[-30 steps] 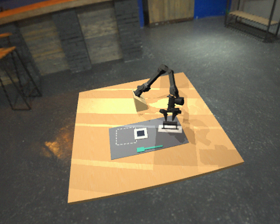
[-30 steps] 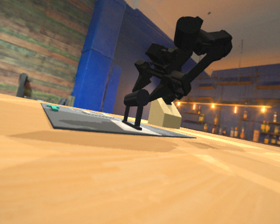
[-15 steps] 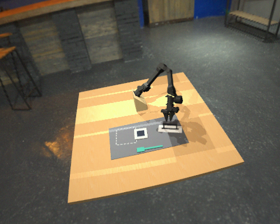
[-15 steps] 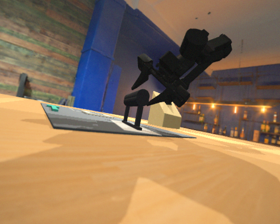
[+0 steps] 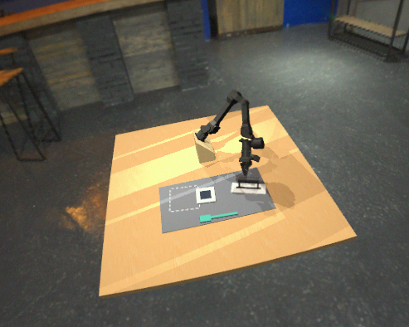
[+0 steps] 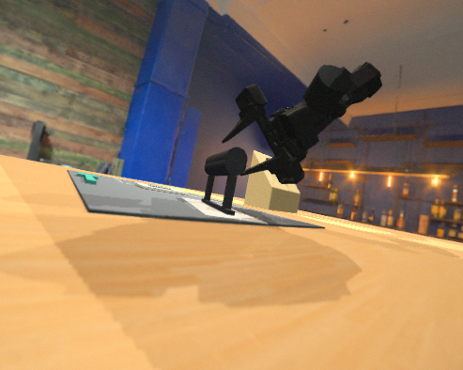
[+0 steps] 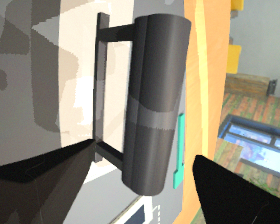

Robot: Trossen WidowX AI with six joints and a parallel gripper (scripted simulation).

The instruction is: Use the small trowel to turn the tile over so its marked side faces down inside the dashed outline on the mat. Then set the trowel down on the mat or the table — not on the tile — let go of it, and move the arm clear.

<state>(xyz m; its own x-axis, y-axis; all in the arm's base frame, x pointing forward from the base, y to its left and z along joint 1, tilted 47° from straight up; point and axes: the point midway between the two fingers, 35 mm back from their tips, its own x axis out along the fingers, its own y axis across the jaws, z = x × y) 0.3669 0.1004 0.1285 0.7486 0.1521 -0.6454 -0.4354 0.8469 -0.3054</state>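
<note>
The trowel lies 2 cm ahead of my gripper tip, 1 cm to the right of it and 5 cm below it. From my gripper tip the other things lie so: grey mat 1 cm ahead, 21 cm to the right, 10 cm below; tile 3 cm behind, 25 cm to the right, 8 cm below; teal flat tool 14 cm ahead, 25 cm to the right, 8 cm below.
</note>
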